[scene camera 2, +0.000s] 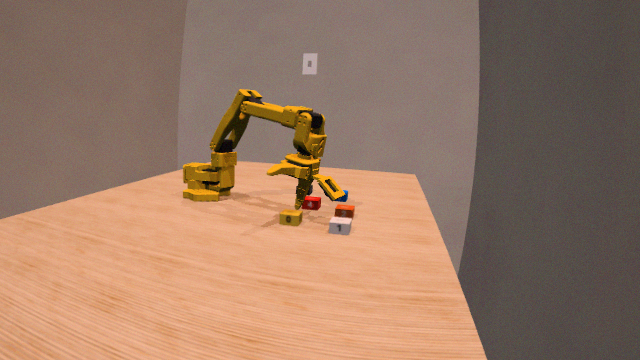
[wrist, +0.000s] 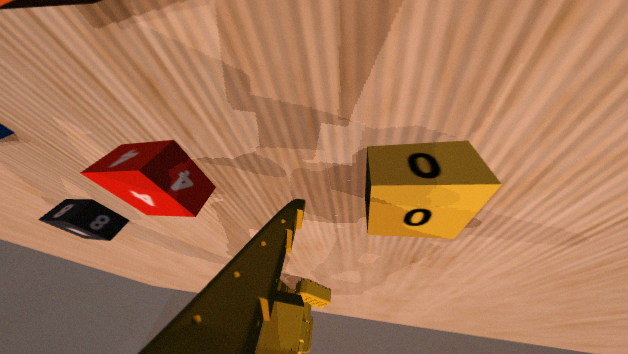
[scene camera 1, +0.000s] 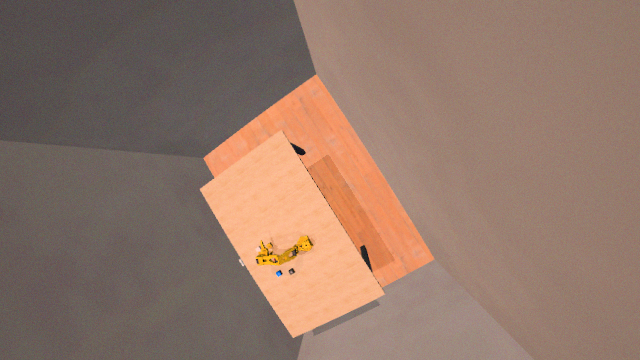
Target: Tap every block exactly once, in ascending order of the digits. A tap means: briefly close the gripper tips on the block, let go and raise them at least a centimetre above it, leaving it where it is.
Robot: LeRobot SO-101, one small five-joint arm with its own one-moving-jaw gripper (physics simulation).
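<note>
I can see a red block 4 [wrist: 158,178] here, along with a black block 8 [wrist: 86,218], and there is a yellow block 0 [wrist: 432,190] as well.
</note>
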